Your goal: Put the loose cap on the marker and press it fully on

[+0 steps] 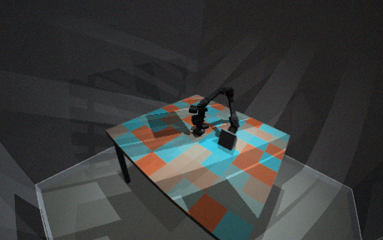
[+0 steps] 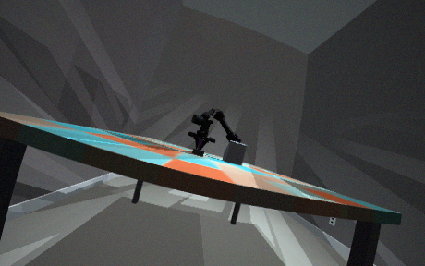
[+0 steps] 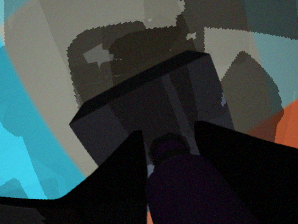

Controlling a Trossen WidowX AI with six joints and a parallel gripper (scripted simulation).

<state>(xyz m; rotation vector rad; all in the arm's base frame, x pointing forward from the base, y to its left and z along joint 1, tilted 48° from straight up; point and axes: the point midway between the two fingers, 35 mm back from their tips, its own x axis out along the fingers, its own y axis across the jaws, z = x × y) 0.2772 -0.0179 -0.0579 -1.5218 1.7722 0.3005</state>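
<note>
Right now my gripper tip is 1 cm to the left of the purple marker cap and 5 cm below it.
</note>
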